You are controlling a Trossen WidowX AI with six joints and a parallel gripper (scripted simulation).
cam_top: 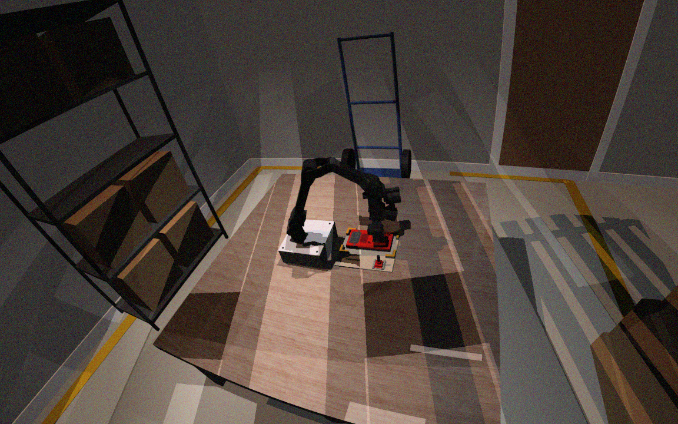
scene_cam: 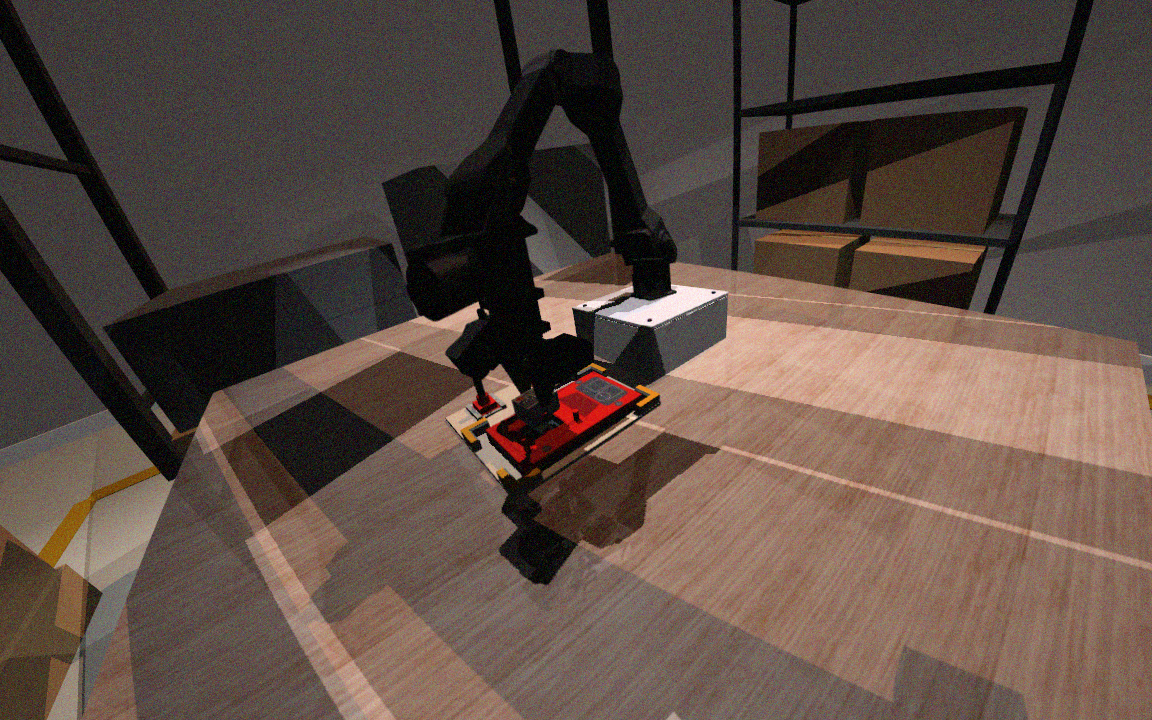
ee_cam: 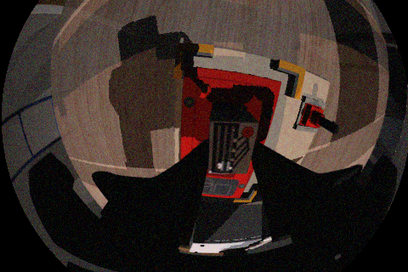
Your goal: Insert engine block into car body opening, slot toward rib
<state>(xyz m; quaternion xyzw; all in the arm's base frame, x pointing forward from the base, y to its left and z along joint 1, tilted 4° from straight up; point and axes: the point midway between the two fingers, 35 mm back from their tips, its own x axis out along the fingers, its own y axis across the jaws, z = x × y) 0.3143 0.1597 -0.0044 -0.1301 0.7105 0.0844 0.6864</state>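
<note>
Right now the grey engine block is 10 mm below my gripper tip. The rest, counted from my gripper tip: dark post (50 mm ahead, 120 mm to the right, 30 mm below).
</note>
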